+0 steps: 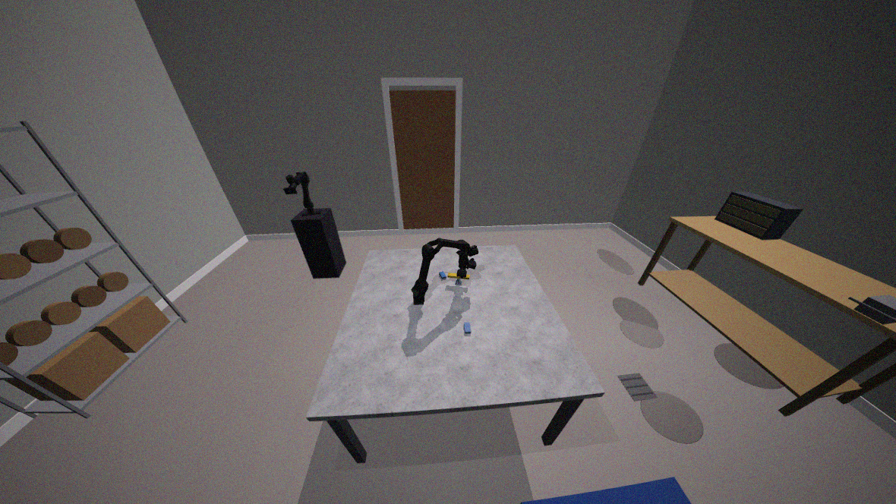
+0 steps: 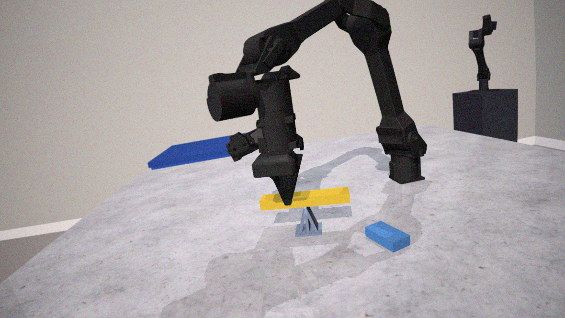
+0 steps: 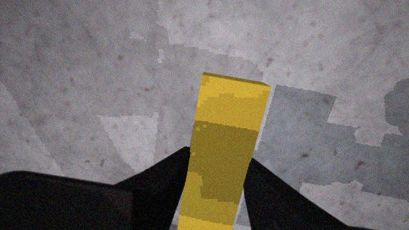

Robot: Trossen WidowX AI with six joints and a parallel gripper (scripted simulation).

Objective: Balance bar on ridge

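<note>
The yellow bar is 3 cm behind my gripper tip and 1 cm to the left of it. From my gripper tip the other things lie so: grey triangular ridge (3 cm below, 3 cm behind, 1 cm to the left); blue block (13 cm behind, 9 cm to the left, 5 cm below).
</note>
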